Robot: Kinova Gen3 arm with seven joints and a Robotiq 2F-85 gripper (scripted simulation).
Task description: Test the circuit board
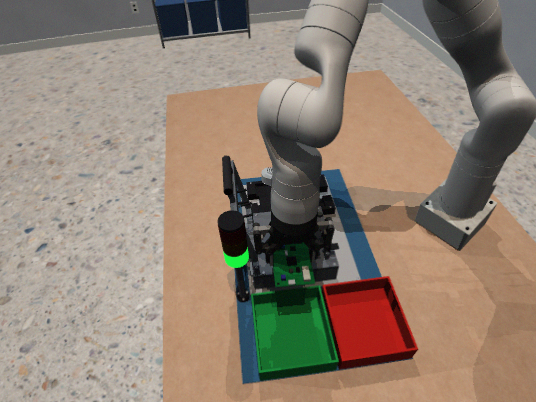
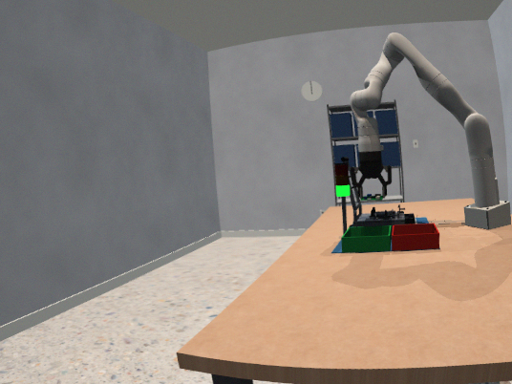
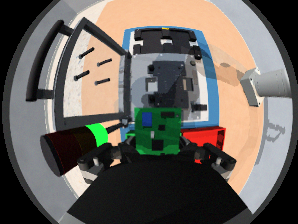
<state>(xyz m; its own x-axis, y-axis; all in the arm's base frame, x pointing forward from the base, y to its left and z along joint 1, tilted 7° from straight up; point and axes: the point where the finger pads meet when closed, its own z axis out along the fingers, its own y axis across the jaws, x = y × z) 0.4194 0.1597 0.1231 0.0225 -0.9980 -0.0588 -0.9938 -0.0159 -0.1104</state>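
The green bin lies 130 mm below my hand, 90 mm to the left of it and 10 mm ahead of it. The rest, counted from my hand: red bin 140 mm behind, 130 mm below, 80 mm to the left; then green circuit board 10 mm below; then tester lid 110 mm to the right, 90 mm ahead, 40 mm above.
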